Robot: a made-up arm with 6 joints.
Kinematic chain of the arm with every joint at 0, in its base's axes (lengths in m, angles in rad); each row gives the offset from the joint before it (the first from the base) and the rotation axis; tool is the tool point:
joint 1: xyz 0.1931 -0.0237 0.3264 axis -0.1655 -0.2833 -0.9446
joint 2: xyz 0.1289 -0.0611 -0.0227 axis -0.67 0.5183 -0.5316
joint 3: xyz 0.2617 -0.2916 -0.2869 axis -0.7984 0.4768 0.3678
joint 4: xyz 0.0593 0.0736 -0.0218 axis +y
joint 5: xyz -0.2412 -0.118 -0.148 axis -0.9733 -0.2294 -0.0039
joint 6: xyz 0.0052 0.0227 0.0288 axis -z
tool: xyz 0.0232 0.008 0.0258
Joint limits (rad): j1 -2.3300..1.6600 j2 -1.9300..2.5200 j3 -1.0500..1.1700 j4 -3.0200..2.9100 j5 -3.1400..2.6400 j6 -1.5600..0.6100
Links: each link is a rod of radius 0.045 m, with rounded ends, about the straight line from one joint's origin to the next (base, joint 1, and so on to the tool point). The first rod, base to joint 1, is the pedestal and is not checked.
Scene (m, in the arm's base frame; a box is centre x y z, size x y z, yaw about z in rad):
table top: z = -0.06
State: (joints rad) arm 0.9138 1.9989 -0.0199 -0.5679 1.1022 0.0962
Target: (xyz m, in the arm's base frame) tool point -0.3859 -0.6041 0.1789
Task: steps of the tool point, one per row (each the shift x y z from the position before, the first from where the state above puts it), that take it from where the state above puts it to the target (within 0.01 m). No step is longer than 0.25 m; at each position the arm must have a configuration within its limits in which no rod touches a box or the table.
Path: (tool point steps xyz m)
1: -0.0914 -0.1358 -0.0733
2: -0.0403 -0.1676 -0.0808
3: 0.0219 -0.1810 -0.0803
4: 0.0859 -0.1721 -0.0704

